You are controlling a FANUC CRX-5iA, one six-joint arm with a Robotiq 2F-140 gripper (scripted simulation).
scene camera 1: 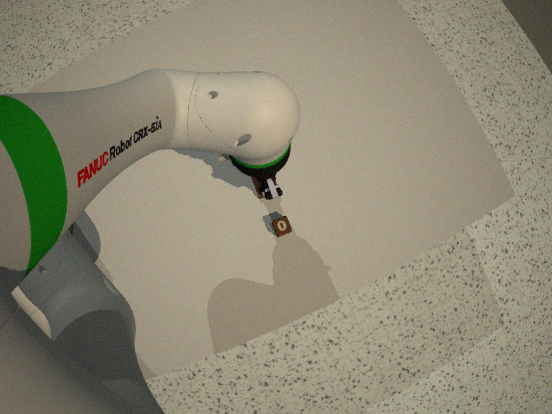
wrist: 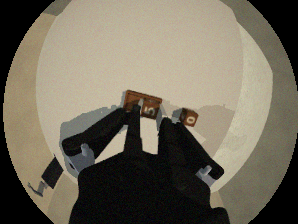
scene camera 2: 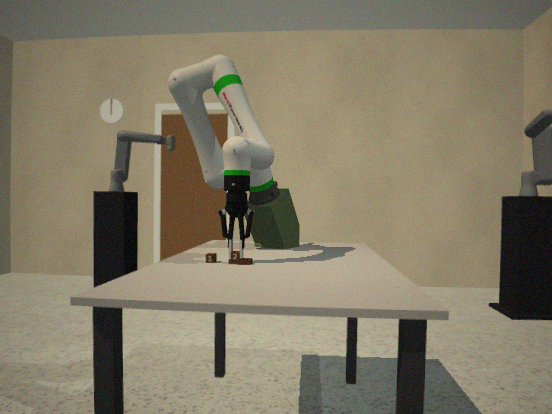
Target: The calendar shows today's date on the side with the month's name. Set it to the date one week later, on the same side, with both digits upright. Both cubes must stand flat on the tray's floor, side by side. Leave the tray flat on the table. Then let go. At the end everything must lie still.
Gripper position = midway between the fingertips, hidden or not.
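Note:
It is my gripper that I see here [scene camera 2: 236,257], and the wrist view shows my gripper too [wrist: 149,107].

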